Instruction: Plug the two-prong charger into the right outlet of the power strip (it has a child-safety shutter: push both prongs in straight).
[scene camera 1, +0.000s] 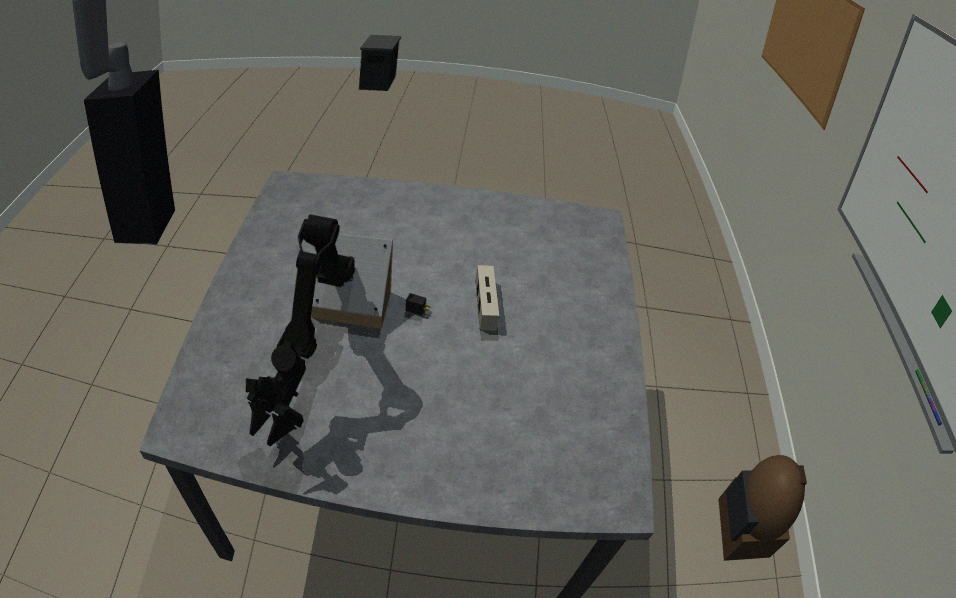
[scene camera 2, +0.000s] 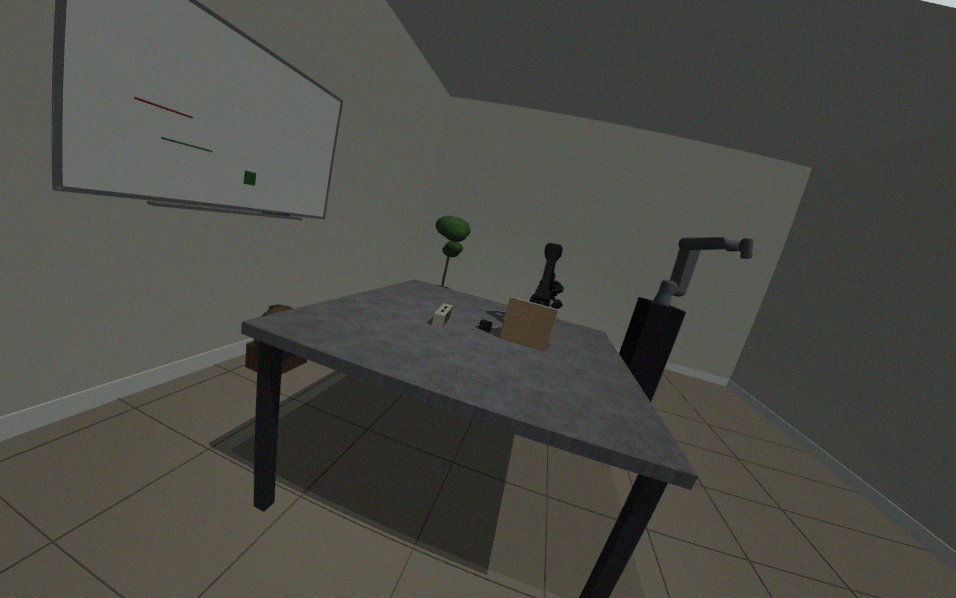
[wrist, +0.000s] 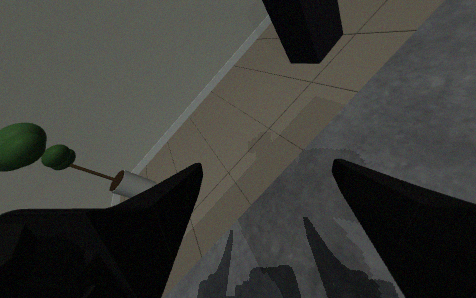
Labels:
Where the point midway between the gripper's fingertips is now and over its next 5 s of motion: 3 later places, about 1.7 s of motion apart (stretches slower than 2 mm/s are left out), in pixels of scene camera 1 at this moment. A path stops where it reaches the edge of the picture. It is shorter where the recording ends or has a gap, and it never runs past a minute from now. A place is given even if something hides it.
My gripper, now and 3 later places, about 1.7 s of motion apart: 259, 440; 382, 454; 460, 379; 436, 301

